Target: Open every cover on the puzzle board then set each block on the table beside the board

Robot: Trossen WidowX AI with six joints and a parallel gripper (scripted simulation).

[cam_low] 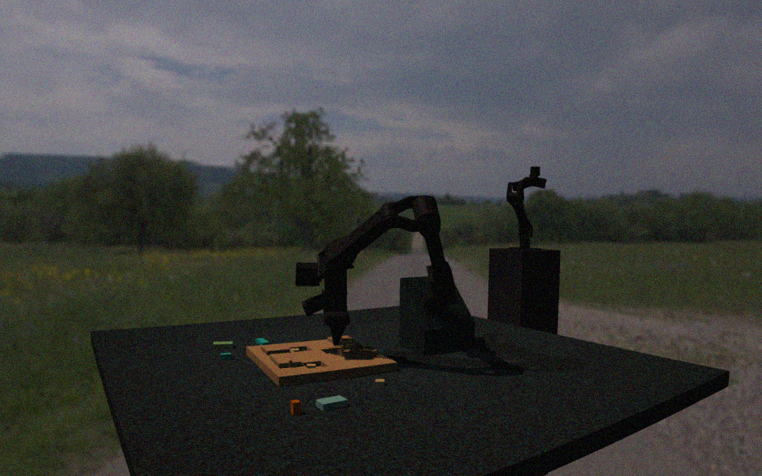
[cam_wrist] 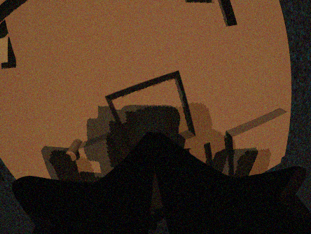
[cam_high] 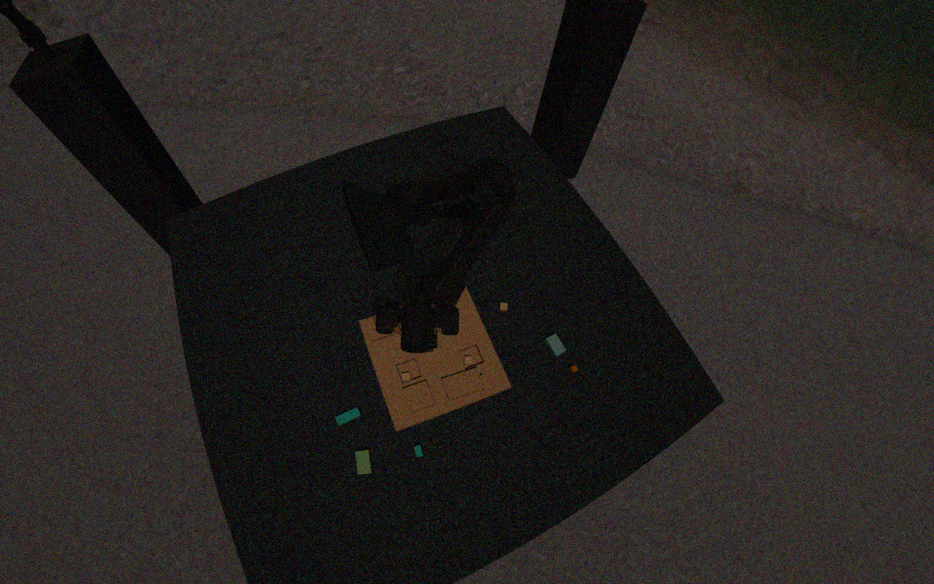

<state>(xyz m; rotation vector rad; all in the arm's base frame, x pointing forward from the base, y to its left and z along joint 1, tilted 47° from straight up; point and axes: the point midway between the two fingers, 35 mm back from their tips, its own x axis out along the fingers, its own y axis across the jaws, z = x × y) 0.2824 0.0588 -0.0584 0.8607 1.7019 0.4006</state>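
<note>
My gripper tip is now 50 mm short of the tan puzzle board and 20 mm above it. From my gripper tip the other things lie so: pale teal block 140 mm ahead, 330 mm to the left, 30 mm below; then green block 250 mm ahead, 220 mm to the right, 30 mm below; then small teal block 270 mm ahead, 90 mm to the right, 30 mm below.
</note>
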